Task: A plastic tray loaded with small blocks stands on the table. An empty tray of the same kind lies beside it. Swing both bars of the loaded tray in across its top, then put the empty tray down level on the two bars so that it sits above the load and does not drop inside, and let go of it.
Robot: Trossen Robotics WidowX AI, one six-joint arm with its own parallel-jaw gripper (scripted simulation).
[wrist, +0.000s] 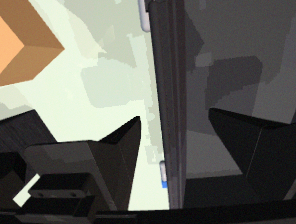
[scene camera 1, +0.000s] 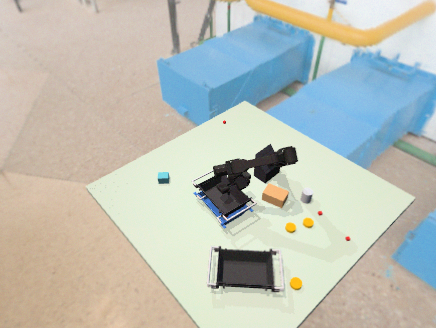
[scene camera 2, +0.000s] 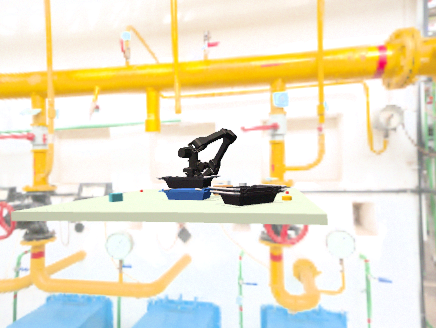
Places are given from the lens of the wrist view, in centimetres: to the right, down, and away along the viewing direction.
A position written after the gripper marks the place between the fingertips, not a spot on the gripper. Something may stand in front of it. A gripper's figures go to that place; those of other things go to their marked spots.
gripper (wrist: 174,116): 2, 0, 11
black tray (wrist: 232,62): 7, -4, 10
